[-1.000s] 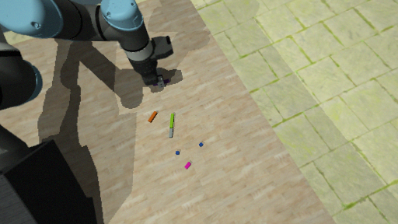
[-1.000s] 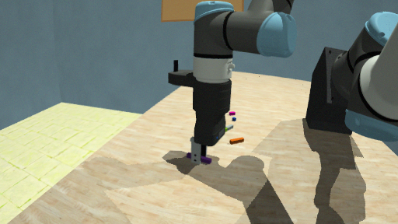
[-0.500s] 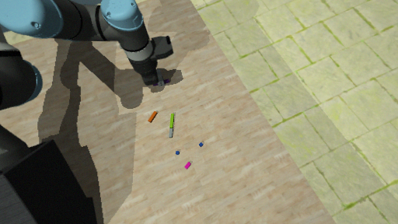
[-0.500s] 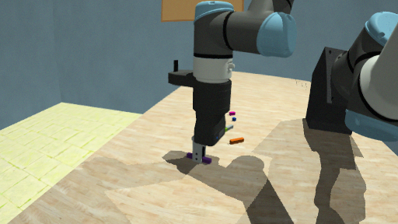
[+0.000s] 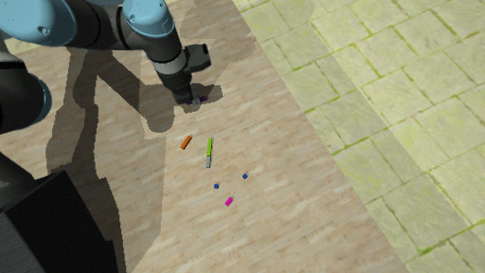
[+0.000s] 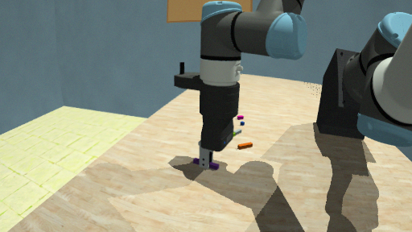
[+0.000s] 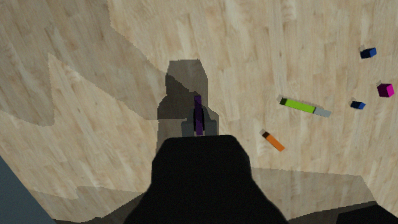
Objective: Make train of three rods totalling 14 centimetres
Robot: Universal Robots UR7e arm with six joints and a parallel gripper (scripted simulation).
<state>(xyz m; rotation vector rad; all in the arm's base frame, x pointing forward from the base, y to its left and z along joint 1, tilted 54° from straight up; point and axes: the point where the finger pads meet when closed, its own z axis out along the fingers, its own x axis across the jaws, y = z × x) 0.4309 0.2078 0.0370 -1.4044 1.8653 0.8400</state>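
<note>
My gripper is now 30 mm past the lime rod, 150 mm to the left of it and 10 mm above it. Also, from my hand: orange rod (80 mm behind, 110 mm to the right, 10 mm below); then grey rod (50 mm behind, 190 mm to the right, 10 mm below); then purple rod (10 mm below).
</note>
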